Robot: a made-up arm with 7 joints. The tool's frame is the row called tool.
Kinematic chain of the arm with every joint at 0, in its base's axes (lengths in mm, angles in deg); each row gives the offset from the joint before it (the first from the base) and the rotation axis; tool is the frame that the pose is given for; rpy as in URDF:
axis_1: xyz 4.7 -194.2 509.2 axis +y
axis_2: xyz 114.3 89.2 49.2 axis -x
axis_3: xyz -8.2 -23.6 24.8 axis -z
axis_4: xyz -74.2 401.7 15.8 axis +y
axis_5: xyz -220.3 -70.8 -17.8 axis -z
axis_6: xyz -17.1 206 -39 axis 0.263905 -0.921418 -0.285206
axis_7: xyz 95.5 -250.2 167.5 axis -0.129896 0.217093 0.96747
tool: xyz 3.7 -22.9 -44.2 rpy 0 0 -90
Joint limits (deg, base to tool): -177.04..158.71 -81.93..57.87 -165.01..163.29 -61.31..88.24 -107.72..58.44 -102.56..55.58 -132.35..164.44
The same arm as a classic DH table. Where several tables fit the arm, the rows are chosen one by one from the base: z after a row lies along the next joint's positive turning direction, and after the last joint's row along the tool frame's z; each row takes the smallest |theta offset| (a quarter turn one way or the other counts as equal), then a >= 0, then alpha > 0; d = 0 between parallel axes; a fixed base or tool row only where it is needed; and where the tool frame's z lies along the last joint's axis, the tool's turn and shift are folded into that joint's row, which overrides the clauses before.
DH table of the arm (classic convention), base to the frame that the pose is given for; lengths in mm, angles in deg. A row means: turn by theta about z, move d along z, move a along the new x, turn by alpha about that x. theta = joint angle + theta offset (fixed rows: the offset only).
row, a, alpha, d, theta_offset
base (fixed), 4.7, -90.00, 509.2, 0.00
axis_1, 49.2, 90.00, -105.0, -90.00
axis_2, 23.6, 90.00, -106.1, -90.00
axis_3, 74.2, -90.00, -40.6, 90.00
axis_4, 220.3, 90.00, 330.9, 0.00
axis_5, -40.3, 73.43, 117.1, -15.98
axis_6, -40.8, 120.68, 135.4, 4.34
axis_7, 8.6, -14.65, 187.2, 16.67
tool (fixed), 0.0, 0.00, 38.2, 59.11
Joint limits (deg, base to tool): -177.04..158.71 -81.93..57.87 -165.01..163.29 -61.31..88.24 -107.72..58.44 -102.56..55.58 -132.35..164.44

